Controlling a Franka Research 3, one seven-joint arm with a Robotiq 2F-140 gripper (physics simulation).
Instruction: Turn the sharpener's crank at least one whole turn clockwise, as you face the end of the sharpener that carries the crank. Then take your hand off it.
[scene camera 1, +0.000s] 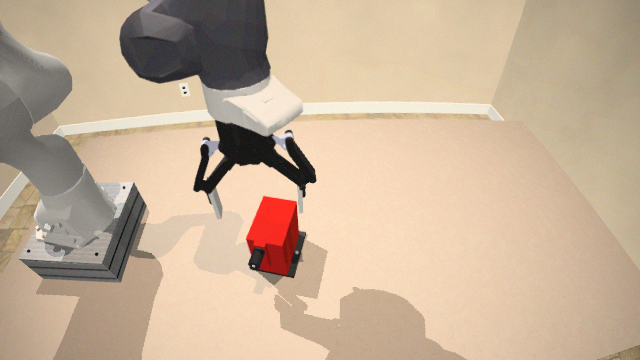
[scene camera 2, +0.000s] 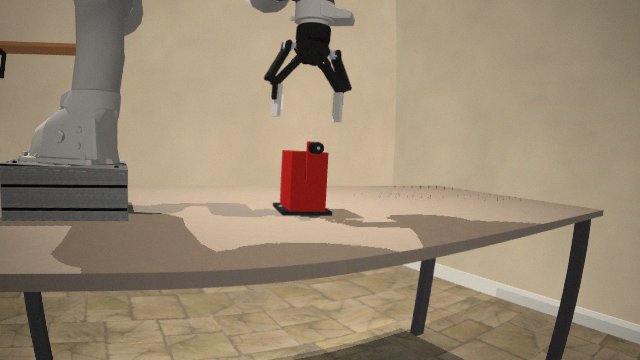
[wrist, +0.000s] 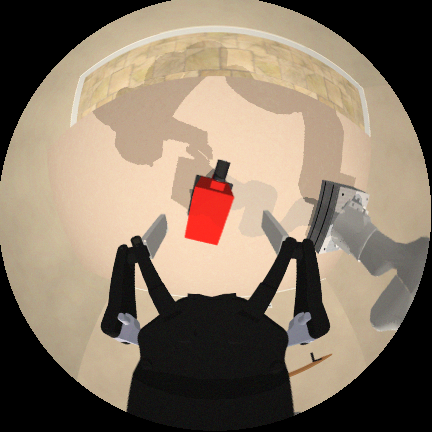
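The red box-shaped sharpener (scene camera 1: 275, 225) (scene camera 2: 304, 182) (wrist: 210, 217) stands upright on its black base plate on the table. Its crank is on the end facing the scene cameras. The crank's black knob (scene camera 1: 256, 258) (scene camera 2: 316, 148) (wrist: 221, 170) is at the top of its turn, its red arm rising slightly above the box top in the second scene view. My gripper (scene camera 1: 259, 206) (scene camera 2: 306, 110) (wrist: 213, 220) is wide open and empty. It points down, above the sharpener and towards its back end, away from the knob, touching nothing. Its two fingers stand apart to the left and right of the box in the wrist view.
The table (scene camera 1: 450, 210) (scene camera 2: 200, 281) (wrist: 100, 190) carries the sharpener and the arm's grey base block (scene camera 1: 75, 270) (scene camera 2: 65, 192) (wrist: 325, 215), which stands left of the sharpener in the scene views. Walls stand beyond the table. Shadows of the arm lie around the sharpener.
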